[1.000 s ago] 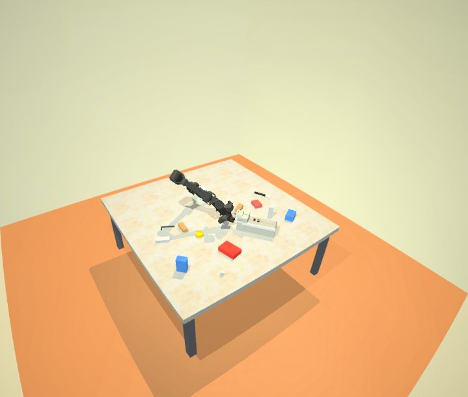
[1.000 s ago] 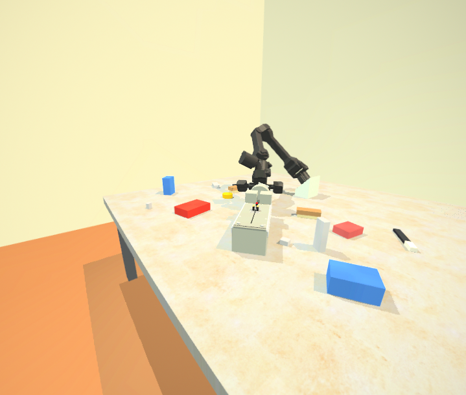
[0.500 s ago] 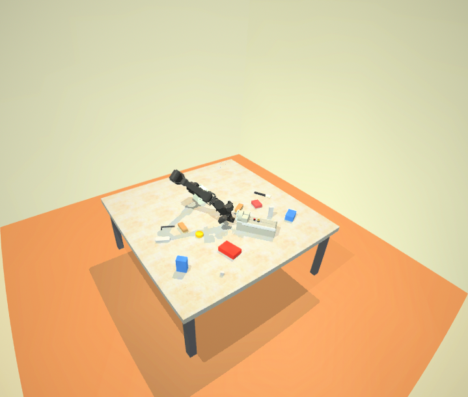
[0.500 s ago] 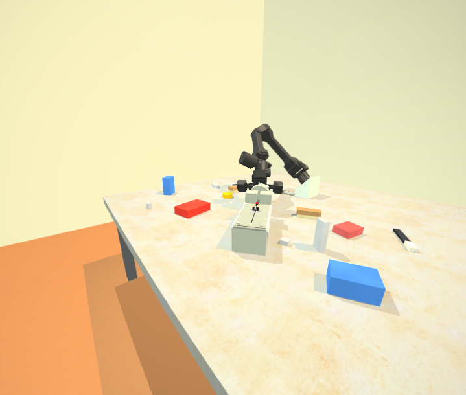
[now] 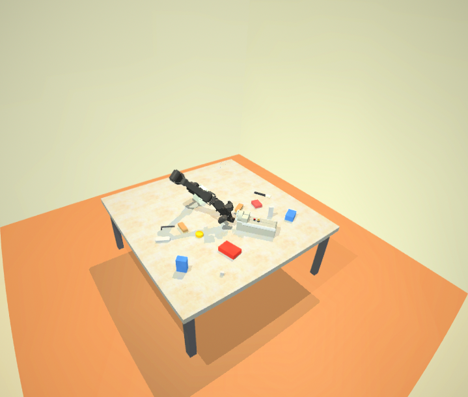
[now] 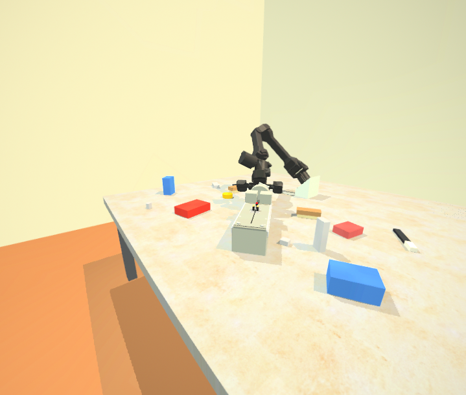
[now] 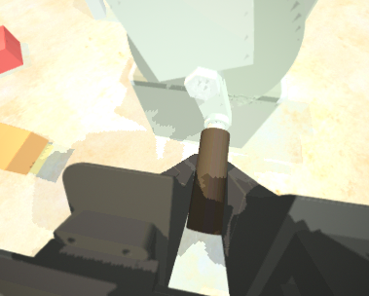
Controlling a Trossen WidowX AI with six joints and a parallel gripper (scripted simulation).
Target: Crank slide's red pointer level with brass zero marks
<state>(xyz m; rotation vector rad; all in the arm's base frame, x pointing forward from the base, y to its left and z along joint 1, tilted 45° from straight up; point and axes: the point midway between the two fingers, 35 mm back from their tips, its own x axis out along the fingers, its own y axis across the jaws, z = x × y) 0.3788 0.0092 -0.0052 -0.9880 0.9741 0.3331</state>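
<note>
The crank is 4 cm above my gripper tip. Also, from my gripper tip: brown crank handle: 1 cm behind, 1 cm to the right, 3 cm above; then red pointer: 10 cm ahead, 9 cm to the left, 5 cm above; then yellow disc: 4 cm behind, 25 cm to the right, 3 cm below.
</note>
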